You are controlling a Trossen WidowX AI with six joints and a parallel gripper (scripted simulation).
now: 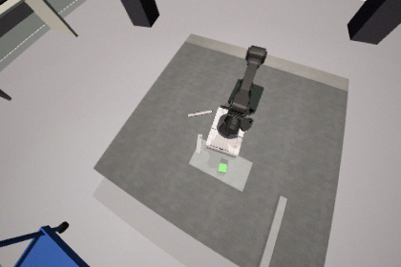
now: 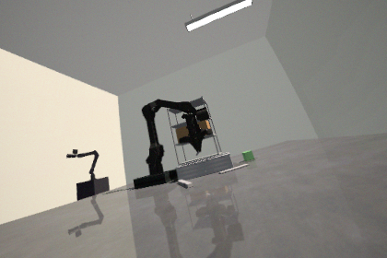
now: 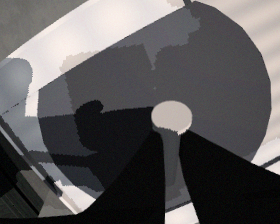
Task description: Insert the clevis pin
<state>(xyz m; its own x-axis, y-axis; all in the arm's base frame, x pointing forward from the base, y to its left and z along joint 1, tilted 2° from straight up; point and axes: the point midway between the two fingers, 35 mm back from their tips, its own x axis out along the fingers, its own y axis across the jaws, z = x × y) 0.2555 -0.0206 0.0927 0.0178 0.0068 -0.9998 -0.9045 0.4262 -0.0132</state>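
Right now my gripper tip is 10 mm to the left of the steel clevis pin. Also, from my gripper tip: steel tray 20 mm ahead, 20 mm to the right, 60 mm below; dark aluminium disc 10 mm behind, 10 mm to the right, 40 mm below; green block 230 mm ahead, 80 mm below.
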